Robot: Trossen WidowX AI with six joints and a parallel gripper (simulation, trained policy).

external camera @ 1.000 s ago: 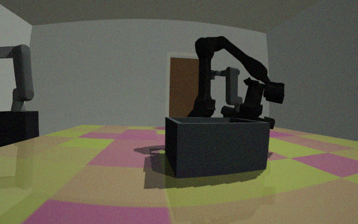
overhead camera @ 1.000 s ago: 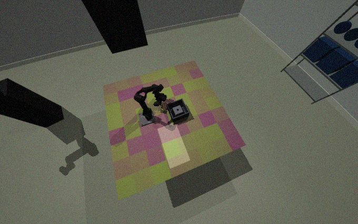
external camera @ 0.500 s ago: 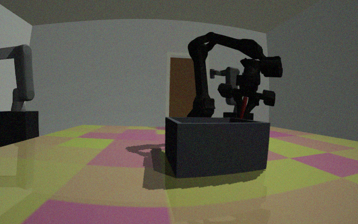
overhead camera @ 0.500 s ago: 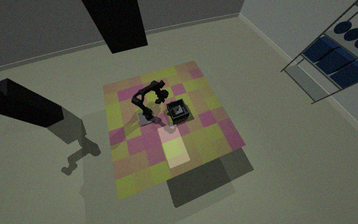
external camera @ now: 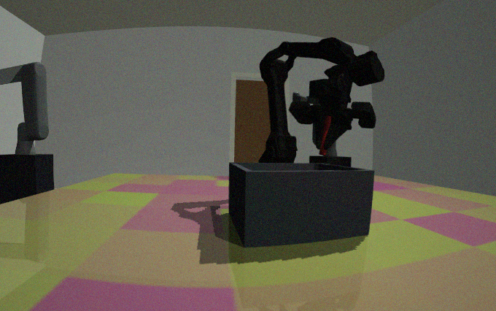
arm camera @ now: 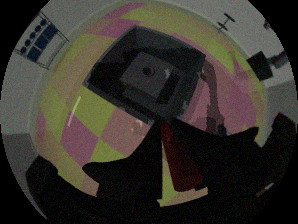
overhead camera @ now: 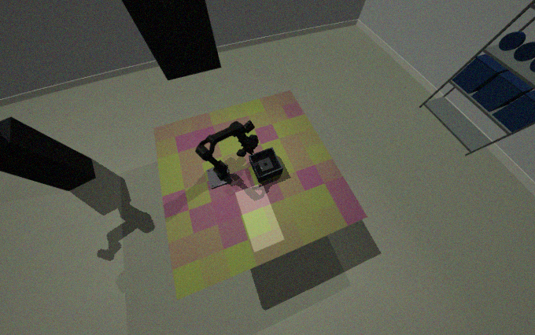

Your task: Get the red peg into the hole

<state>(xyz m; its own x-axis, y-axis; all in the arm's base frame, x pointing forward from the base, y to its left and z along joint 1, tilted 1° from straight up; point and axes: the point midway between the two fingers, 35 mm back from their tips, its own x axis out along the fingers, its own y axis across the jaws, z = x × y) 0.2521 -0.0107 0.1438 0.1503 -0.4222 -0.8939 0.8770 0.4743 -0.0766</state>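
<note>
The grey plate is 5 cm ahead of my gripper tip, 9 cm to the right of it and 8 cm below it. Round my gripper tip: dark box (5 cm ahead, 9 cm to the right, 10 cm below); red peg (1 cm behind, 1 cm to the left, 3 cm above).
</note>
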